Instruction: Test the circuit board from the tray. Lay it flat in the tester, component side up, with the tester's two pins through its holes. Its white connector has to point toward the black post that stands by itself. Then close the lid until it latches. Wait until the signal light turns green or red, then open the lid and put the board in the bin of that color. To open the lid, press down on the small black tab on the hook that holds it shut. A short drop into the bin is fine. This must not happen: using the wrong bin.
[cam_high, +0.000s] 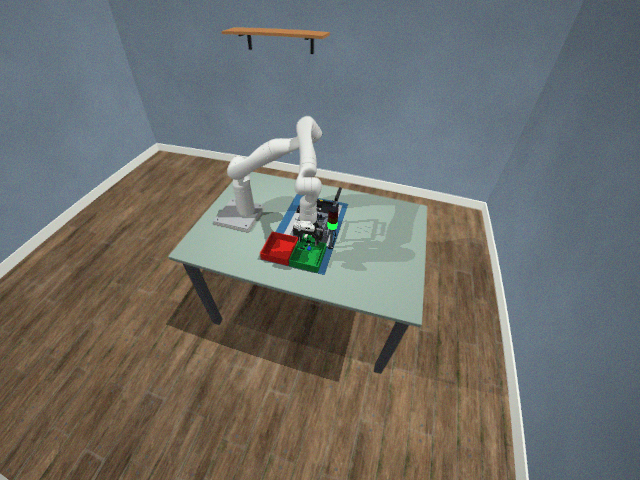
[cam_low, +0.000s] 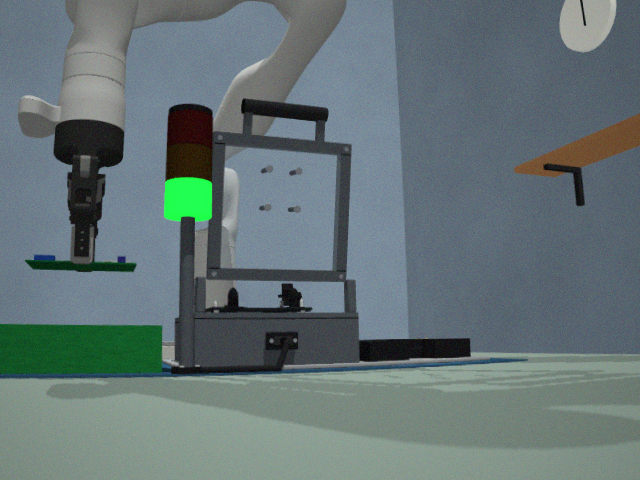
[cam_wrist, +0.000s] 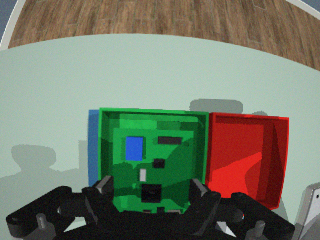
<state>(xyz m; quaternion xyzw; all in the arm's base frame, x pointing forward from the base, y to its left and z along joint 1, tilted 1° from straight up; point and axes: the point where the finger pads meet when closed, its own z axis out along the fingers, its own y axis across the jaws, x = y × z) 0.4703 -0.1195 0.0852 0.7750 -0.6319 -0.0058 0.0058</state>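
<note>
The green bin lies 100 mm below my hand. Round my hand: red bin: 150 mm behind, 30 mm to the right, 100 mm below; then green circuit board: 10 mm below; then clear lid: 30 mm ahead, 210 mm to the left, 70 mm above.
</note>
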